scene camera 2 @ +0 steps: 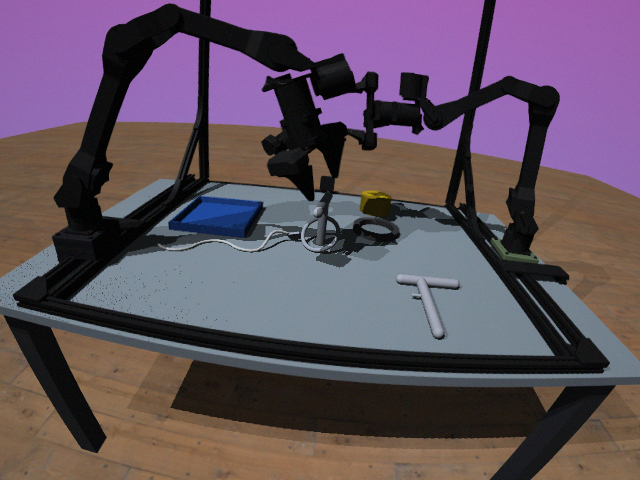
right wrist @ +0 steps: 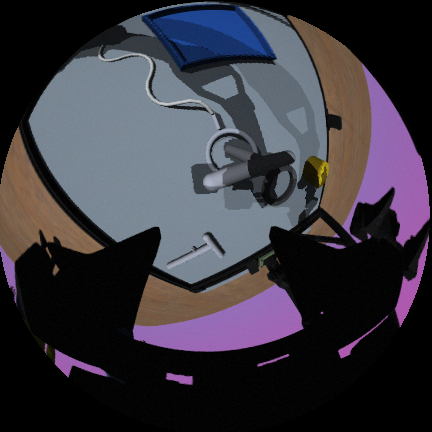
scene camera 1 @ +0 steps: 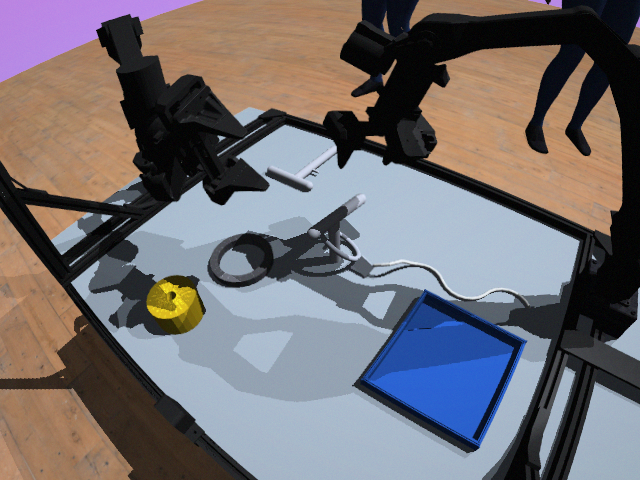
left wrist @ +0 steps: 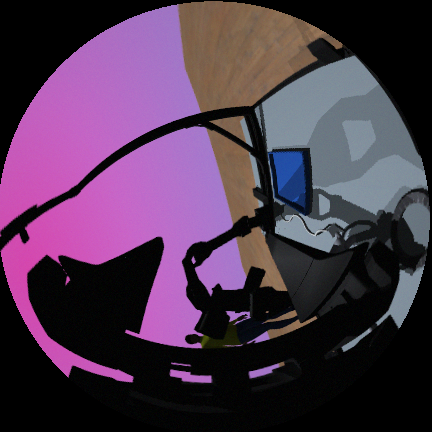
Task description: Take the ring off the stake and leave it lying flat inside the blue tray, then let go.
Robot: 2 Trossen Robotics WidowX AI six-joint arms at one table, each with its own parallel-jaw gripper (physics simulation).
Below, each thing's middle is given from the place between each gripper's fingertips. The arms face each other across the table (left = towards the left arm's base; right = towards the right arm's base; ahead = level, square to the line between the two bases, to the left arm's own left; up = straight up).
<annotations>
Now: the yellow spool (scene camera 1: 174, 302) 90 mm behind my left hand, 170 mm to the left of it and 270 mm below it. Round my left hand: blue tray (scene camera 1: 450, 368) 280 mm to the right, 280 mm below.
Right now my right hand is 22 cm past the blue tray, 23 cm to the left of it and 15 cm above it. Also, from my right hand: yellow spool (31 cm behind, 22 cm to the left, 13 cm below).
</annotations>
